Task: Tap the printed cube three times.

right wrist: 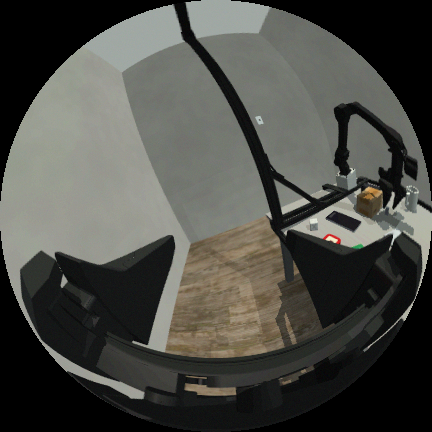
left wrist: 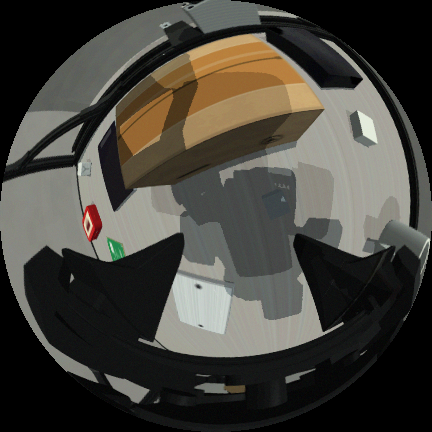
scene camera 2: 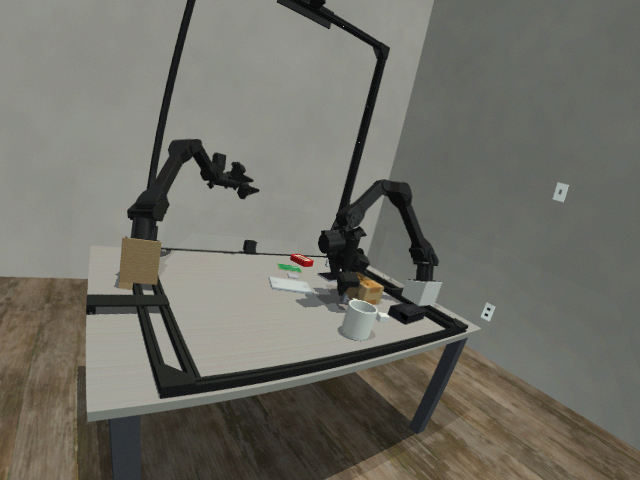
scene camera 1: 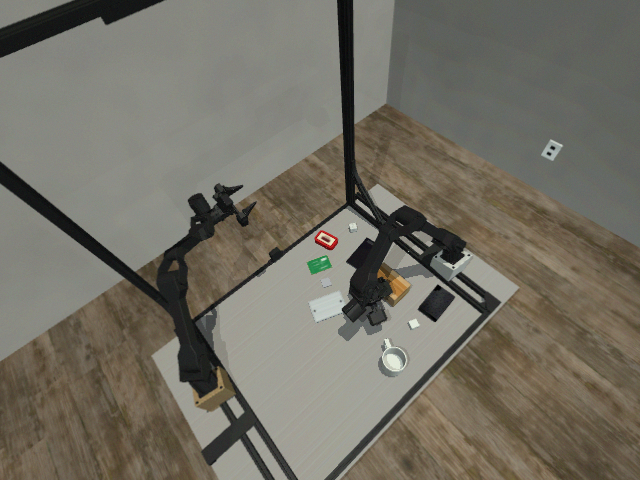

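A small blue-grey cube [left wrist: 276,203] with a faint light mark lies in shadow on the table, in front of the cardboard box in the left wrist view. A small white cube [scene camera 1: 352,227] [left wrist: 85,169] [right wrist: 313,224] with faint marks stands near the far edge. Another white cube [scene camera 1: 413,323] [scene camera 2: 383,316] [left wrist: 363,128] lies near the mug. I cannot tell for certain which is the printed cube. My left gripper [left wrist: 241,239] is open and empty, pointing down over the table by the blue-grey cube. My right gripper [scene camera 1: 248,194] [scene camera 2: 255,185] [right wrist: 232,239] is open and empty, raised high at the left of the scene views.
A cardboard box [scene camera 1: 396,287] [scene camera 2: 370,290] [left wrist: 220,95] stands close to the left gripper. A white mug [scene camera 1: 393,360] [scene camera 2: 359,321], white plate [scene camera 1: 325,306] [left wrist: 205,305], red object [scene camera 1: 326,239] [scene camera 2: 301,259], green card [scene camera 1: 319,264] and dark tablet [scene camera 1: 436,303] lie around.
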